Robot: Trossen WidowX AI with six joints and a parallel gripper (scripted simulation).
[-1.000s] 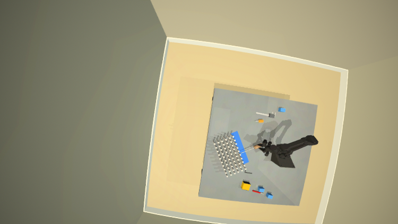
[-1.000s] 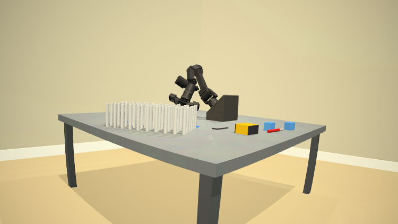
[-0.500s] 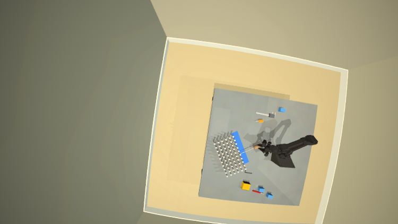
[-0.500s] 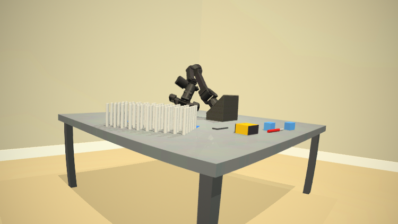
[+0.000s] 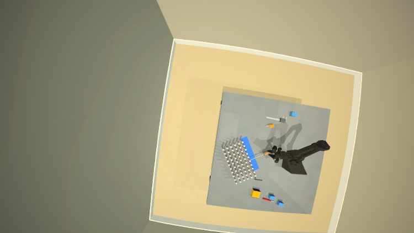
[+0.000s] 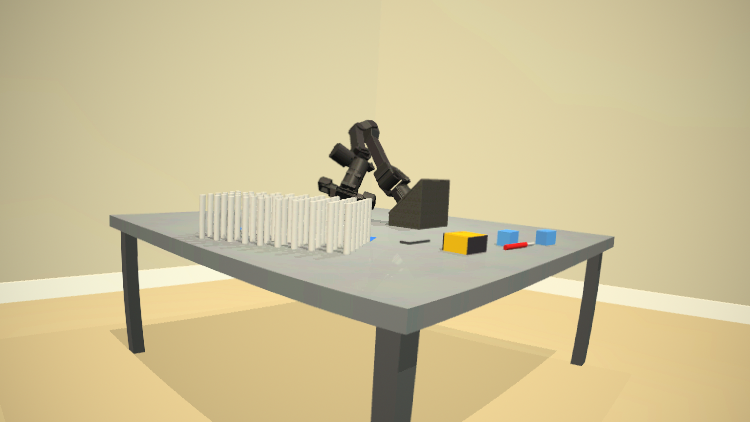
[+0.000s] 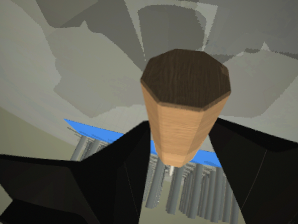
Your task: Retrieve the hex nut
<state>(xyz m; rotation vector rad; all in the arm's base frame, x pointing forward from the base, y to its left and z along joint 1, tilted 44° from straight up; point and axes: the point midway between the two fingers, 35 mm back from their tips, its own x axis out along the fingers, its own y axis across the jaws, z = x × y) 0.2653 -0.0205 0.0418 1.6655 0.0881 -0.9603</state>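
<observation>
My gripper tip is now 17 cm short of the blue taped strip, 6 cm to the right of it and 4 cm above it. Round my gripper tip: orange-handled tool: 2 cm ahead, 29 cm to the right, 2 cm below; dark flat bar: 2 cm ahead, 33 cm to the left, 4 cm below; red tool: 20 cm behind, 55 cm to the left, 3 cm below.
</observation>
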